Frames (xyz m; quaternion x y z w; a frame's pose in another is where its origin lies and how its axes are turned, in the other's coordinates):
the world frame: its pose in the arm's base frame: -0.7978 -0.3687 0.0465 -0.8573 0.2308 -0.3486 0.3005
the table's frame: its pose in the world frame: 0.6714 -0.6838 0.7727 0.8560 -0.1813 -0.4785 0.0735
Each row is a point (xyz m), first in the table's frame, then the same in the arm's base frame.
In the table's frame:
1: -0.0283 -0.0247 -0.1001
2: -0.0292 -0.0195 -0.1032
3: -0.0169 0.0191 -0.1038
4: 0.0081 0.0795 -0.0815
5: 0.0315 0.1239 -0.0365
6: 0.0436 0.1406 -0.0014
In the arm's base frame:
1: 0.4303 -0.0568 0.3482
2: 0.4346 -0.0527 0.3495
3: 0.4418 -0.0215 0.3742
4: 0.4298 0.0325 0.4156
5: 0.3928 0.0790 0.4475
6: 0.3609 0.1007 0.4605

